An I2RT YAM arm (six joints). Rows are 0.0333 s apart.
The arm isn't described. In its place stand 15 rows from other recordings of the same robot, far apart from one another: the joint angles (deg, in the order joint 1, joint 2, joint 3, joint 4, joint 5, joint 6), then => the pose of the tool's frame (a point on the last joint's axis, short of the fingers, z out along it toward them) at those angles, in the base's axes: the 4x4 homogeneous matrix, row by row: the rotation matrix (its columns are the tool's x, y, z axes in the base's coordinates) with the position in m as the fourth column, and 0 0 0 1 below.
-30.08 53.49 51.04 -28.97 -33.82 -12.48 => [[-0.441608, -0.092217, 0.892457, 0.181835], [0.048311, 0.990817, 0.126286, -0.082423], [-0.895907, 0.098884, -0.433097, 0.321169], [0, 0, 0, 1]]
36.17 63.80 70.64 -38.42 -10.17 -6.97 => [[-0.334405, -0.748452, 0.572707, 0.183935], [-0.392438, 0.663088, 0.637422, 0.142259], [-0.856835, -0.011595, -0.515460, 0.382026], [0, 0, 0, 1]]
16.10 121.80 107.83 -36.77 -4.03 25.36 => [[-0.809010, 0.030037, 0.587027, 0.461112], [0.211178, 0.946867, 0.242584, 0.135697], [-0.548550, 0.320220, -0.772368, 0.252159], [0, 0, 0, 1]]
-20.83 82.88 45.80 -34.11 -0.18 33.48 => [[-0.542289, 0.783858, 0.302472, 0.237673], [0.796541, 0.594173, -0.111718, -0.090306], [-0.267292, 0.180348, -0.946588, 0.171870], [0, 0, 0, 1]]
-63.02 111.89 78.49 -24.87 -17.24 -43.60 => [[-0.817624, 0.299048, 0.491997, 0.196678], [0.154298, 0.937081, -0.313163, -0.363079], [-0.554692, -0.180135, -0.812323, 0.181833], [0, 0, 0, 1]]
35.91 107.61 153.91 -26.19 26.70 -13.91 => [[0.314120, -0.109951, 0.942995, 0.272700], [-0.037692, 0.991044, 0.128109, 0.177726], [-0.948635, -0.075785, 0.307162, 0.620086], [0, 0, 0, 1]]
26.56 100.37 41.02 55.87 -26.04 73.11 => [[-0.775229, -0.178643, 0.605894, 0.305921], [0.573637, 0.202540, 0.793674, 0.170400], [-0.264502, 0.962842, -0.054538, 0.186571], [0, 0, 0, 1]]
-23.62 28.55 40.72 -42.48 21.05 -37.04 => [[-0.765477, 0.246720, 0.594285, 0.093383], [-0.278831, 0.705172, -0.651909, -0.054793], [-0.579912, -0.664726, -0.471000, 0.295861], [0, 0, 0, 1]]
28.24 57.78 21.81 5.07 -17.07 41.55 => [[-0.785769, -0.204494, 0.583738, 0.176065], [0.297688, 0.702234, 0.646722, 0.106426], [-0.542171, 0.681946, -0.490918, 0.186025], [0, 0, 0, 1]]
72.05 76.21 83.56 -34.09 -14.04 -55.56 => [[0.737783, -0.674065, 0.036216, 0.080945], [-0.318668, -0.300492, 0.898974, 0.277891], [-0.595085, -0.674789, -0.436501, 0.411906], [0, 0, 0, 1]]
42.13 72.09 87.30 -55.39 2.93 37.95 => [[-0.771495, -0.211181, 0.600166, 0.181576], [0.130308, 0.870863, 0.473938, 0.161786], [-0.622749, 0.443847, -0.644348, 0.416201], [0, 0, 0, 1]]
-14.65 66.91 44.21 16.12 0.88 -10.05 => [[-0.155870, 0.244191, 0.957118, 0.265451], [-0.139604, 0.953789, -0.266077, -0.069957], [-0.977863, -0.175091, -0.114577, 0.304599], [0, 0, 0, 1]]
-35.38 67.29 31.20 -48.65 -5.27 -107.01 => [[-0.307251, -0.943034, 0.127610, 0.133519], [-0.949694, 0.312403, 0.022032, -0.090806], [-0.060643, -0.114421, -0.991580, 0.152213], [0, 0, 0, 1]]
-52.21 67.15 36.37 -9.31 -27.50 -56.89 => [[-0.621394, -0.065879, 0.780723, 0.159716], [-0.411112, 0.875680, -0.253321, -0.179153], [-0.666975, -0.478377, -0.571226, 0.214965], [0, 0, 0, 1]]
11.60 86.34 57.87 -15.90 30.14 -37.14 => [[-0.653355, -0.271921, 0.706531, 0.319042], [-0.667138, 0.647944, -0.367554, 0.047242], [-0.357847, -0.711497, -0.604746, 0.239640], [0, 0, 0, 1]]
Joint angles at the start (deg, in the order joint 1, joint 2, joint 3, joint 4, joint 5, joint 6):
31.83 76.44 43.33 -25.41 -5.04 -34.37
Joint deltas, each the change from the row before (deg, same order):
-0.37 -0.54 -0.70 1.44 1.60 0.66
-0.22 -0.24 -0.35 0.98 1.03 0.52
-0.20 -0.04 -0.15 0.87 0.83 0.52
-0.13 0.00 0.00 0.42 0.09 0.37
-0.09 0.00 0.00 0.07 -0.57 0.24
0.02 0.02 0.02 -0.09 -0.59 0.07
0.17 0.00 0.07 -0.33 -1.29 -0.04
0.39 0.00 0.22 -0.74 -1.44 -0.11
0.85 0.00 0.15 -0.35 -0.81 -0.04
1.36 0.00 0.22 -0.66 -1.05 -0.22
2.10 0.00 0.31 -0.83 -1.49 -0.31
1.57 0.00 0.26 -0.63 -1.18 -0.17
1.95 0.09 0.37 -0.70 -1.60 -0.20
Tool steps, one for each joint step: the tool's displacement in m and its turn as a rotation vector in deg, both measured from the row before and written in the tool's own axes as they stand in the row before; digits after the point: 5 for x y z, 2 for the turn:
0.00185 -0.00188 -0.00049 2.22 -0.07 0.88
0.00070 -0.00147 -0.00013 1.44 -0.10 0.66
0.00002 -0.00167 0.00018 1.21 -0.13 0.66
-0.00034 -0.00097 -0.00002 0.37 -0.27 0.47
-0.00009 -0.00011 -0.00001 -0.40 -0.34 0.31
-0.00017 0.00043 0.00003 -0.56 -0.24 0.06
-0.00061 0.00146 -0.00016 -1.32 -0.51 -0.16
-0.00121 0.00238 -0.00048 -1.70 -0.42 -0.39
-0.00235 0.00359 -0.00009 -1.23 -0.45 -0.72
-0.00339 0.00578 -0.00004 -1.83 -0.48 -1.29
-0.00530 0.00876 0.00012 -2.63 -0.78 -1.98
-0.00413 0.00649 0.00019 -2.02 -0.61 -1.41
-0.00540 0.00794 0.00062 -2.61 -0.83 -1.74

